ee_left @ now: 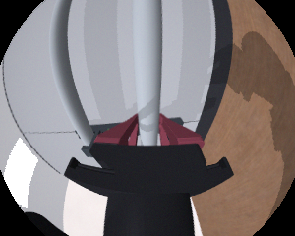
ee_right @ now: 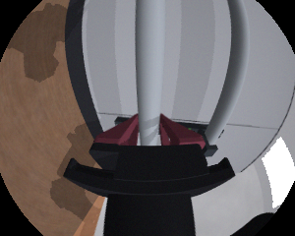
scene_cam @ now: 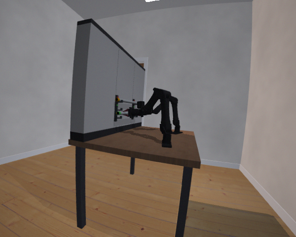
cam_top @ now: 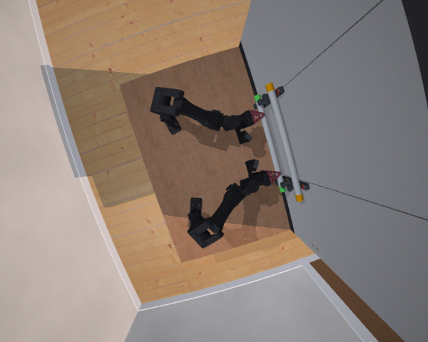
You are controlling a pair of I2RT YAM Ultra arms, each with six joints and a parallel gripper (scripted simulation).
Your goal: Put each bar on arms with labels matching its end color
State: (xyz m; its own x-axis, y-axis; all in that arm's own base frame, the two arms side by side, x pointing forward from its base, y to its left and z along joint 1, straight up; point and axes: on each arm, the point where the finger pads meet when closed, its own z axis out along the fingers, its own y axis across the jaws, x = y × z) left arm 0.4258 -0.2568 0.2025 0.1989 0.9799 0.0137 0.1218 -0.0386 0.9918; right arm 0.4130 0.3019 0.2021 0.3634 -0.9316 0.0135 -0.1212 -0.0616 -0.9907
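The metal bar is 140 mm to the left of my right hand, 120 mm above it and 20 mm ahead of it. The rest, counted from my right hand: green-ended bar: 150 mm to the left; grey wall panel: 220 mm above, 170 mm to the left, 120 mm ahead.
The green-ended bar is 10 mm ahead of my left hand and 150 mm to the right of it. The rest, counted from my left hand: metal bar: 30 mm ahead, 160 mm to the right, 120 mm above; grey wall panel: 130 mm ahead, 130 mm to the right, 220 mm above.
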